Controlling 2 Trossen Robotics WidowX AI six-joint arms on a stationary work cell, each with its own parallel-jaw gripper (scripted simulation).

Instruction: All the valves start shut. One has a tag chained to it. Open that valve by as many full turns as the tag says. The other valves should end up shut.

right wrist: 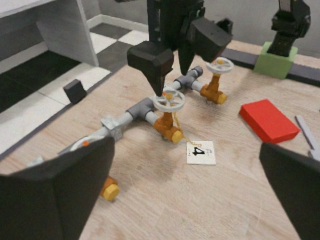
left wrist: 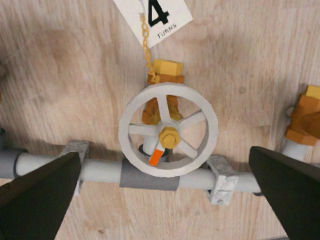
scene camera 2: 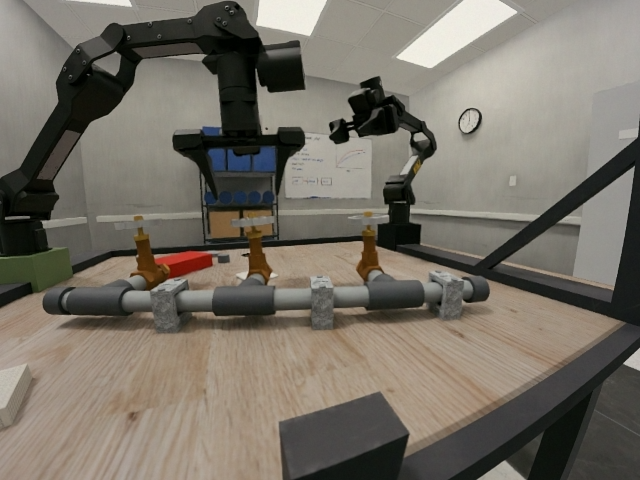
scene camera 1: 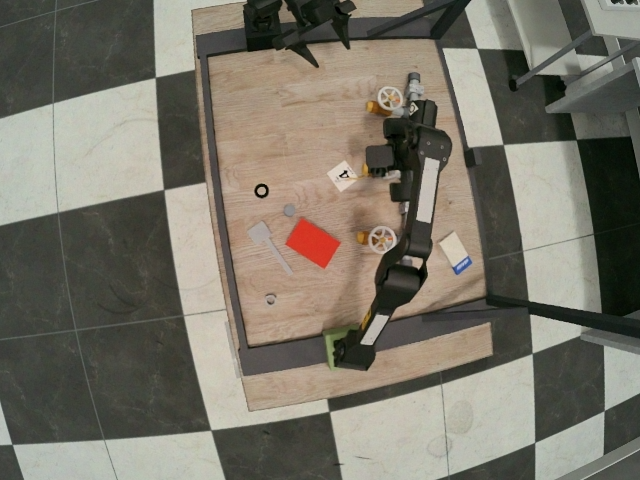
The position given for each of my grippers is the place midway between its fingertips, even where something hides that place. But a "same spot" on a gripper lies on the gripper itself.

my left gripper: right wrist 172, 84; left wrist 165, 156; scene camera 2 247, 197; scene camera 1 390, 165
my right gripper: right wrist; scene camera 2 343, 134; scene camera 1; not seen in the left wrist view (out of frame)
red block: right wrist 270, 124; scene camera 2; scene camera 1; not seen in the left wrist view (out of frame)
same spot on my right gripper: (scene camera 1: 340, 23) = (right wrist: 20, 199)
same spot on red block: (scene camera 2: 179, 264) = (scene camera 1: 331, 237)
